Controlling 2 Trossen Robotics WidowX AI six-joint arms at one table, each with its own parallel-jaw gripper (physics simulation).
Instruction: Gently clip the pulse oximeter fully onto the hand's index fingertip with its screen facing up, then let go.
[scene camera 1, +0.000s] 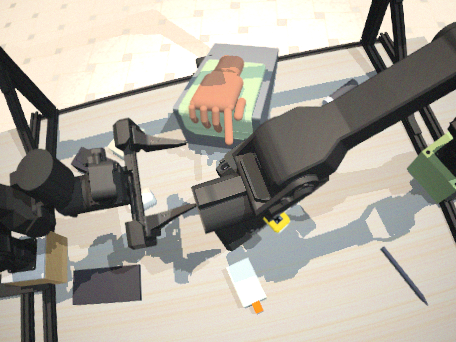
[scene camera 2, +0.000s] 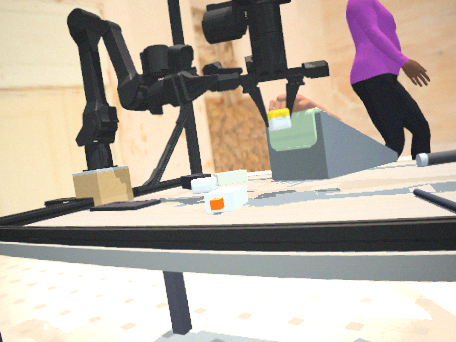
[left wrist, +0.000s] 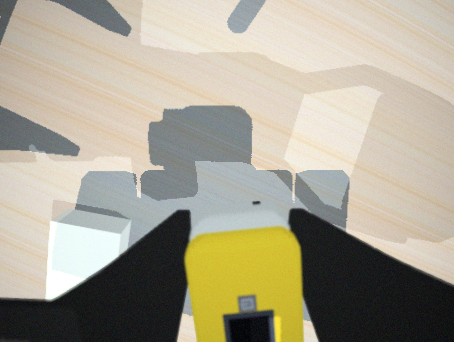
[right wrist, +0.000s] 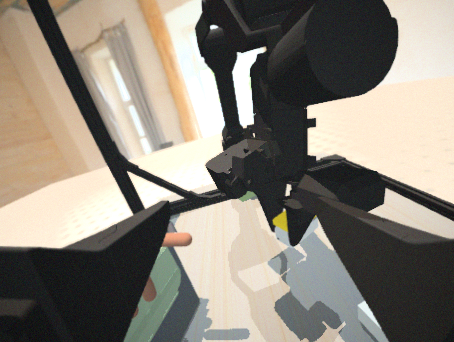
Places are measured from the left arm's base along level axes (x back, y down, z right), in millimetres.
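Where they show: left gripper, fingertip midpoint: (scene camera 2: 278, 125) (left wrist: 239, 221) (right wrist: 284, 237); right gripper, fingertip midpoint: (scene camera 1: 191, 173) (scene camera 2: 231, 73) (right wrist: 242, 205); left arm's base, link origin: (scene camera 1: 455, 157); right arm's base, link origin: (scene camera 1: 22, 255) (scene camera 2: 100, 169).
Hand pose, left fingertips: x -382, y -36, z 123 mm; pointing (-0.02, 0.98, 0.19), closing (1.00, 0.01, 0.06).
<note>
Things, the pixels of their top centre, and the offset from my left fingertips. "*": a spot on its surface instead.
- green-topped grey wedge, surface spot: (scene camera 1: 270, 75) * dy +37, dx +191, dz +252 mm
- white pulse oximeter, top centre: (left wrist: 251, 334) (right wrist: 293, 212) (scene camera 1: 272, 212) (scene camera 2: 277, 109) dy -26, dx +3, dz -23 mm
- white box with an orange tab, top centre: (left wrist: 79, 297) (scene camera 2: 224, 190) (scene camera 1: 248, 287) dy +91, dx -93, dz -90 mm
- dark slab, top centre: (scene camera 2: 123, 203) (scene camera 1: 105, 284) dy +111, dx -341, dz +65 mm
- small white block, top centre: (scene camera 1: 138, 198) (scene camera 2: 203, 178) dy +87, dx -192, dz +184 mm
- dark pen, top centre: (scene camera 2: 437, 196) (scene camera 1: 406, 275) dy +110, dx +172, dz -243 mm
The hand (scene camera 1: 217, 92) (scene camera 2: 300, 102) lies palm down on a green-topped grey wedge (scene camera 1: 270, 75) (scene camera 2: 350, 145). Its index finger (scene camera 1: 229, 127) (right wrist: 177, 239) sticks out past the wedge's edge. My left gripper (scene camera 2: 279, 123) (left wrist: 239, 221) (right wrist: 284, 237) is shut on the yellow and white pulse oximeter (scene camera 1: 280, 224) (scene camera 2: 278, 114) (left wrist: 210, 265) (right wrist: 281, 220), above the table, apart from the fingertip; the dark screen shows in the left wrist view. In scene camera 1 my left arm hides its fingertips. My right gripper (scene camera 1: 190, 174) is open and empty, left of the left gripper.
A white box with an orange tab (scene camera 1: 246, 282) (scene camera 2: 232, 199), a dark slab (scene camera 1: 107, 285) (scene camera 2: 125, 205), a small white block (scene camera 1: 148, 199) (scene camera 2: 204, 185) and a dark pen (scene camera 1: 405, 276) lie on the table. A green holder (scene camera 1: 432, 177) stands at the right.
</note>
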